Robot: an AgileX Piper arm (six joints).
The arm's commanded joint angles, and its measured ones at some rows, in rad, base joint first. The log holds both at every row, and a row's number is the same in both.
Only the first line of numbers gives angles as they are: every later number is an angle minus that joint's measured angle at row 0.
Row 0, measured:
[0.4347 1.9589 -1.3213 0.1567 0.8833 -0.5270]
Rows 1 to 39, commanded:
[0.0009 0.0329 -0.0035 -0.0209 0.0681 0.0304]
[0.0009 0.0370 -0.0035 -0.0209 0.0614 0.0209]
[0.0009 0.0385 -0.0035 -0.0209 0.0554 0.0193]
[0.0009 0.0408 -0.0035 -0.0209 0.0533 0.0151]
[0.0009 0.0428 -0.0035 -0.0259 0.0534 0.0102]
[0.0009 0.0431 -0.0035 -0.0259 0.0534 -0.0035]
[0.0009 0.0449 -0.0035 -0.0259 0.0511 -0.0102]
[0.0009 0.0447 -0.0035 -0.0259 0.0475 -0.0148]
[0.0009 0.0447 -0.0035 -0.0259 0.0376 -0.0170]
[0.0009 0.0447 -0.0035 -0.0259 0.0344 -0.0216]
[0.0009 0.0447 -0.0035 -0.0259 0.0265 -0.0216]
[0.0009 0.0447 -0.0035 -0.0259 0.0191 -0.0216]
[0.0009 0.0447 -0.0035 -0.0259 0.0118 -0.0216]
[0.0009 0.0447 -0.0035 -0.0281 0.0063 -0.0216]
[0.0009 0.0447 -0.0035 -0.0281 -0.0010 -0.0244]
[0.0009 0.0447 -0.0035 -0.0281 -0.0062 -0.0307]
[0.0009 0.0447 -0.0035 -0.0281 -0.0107 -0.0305]
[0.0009 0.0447 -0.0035 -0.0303 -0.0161 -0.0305]
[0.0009 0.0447 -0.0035 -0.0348 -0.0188 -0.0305]
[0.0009 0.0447 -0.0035 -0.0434 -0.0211 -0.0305]
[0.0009 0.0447 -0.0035 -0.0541 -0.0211 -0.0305]
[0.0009 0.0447 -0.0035 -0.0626 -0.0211 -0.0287]
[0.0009 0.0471 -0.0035 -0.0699 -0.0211 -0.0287]
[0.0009 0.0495 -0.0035 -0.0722 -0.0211 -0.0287]
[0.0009 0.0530 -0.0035 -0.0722 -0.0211 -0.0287]
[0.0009 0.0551 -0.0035 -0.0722 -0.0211 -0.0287]
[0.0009 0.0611 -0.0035 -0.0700 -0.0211 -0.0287]
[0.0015 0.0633 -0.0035 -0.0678 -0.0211 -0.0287]
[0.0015 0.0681 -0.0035 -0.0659 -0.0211 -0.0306]
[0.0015 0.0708 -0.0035 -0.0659 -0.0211 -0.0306]
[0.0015 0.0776 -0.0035 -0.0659 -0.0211 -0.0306]
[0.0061 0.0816 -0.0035 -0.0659 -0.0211 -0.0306]
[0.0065 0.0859 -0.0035 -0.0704 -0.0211 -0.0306]
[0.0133 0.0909 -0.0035 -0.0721 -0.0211 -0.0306]
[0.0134 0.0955 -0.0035 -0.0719 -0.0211 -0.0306]
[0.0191 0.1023 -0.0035 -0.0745 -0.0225 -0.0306]
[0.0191 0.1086 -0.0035 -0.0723 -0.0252 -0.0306]
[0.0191 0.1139 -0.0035 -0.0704 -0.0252 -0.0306]
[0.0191 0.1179 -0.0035 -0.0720 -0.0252 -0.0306]
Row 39, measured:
[0.0131 0.1016 0.0000 -0.0684 -0.0175 -0.0231]
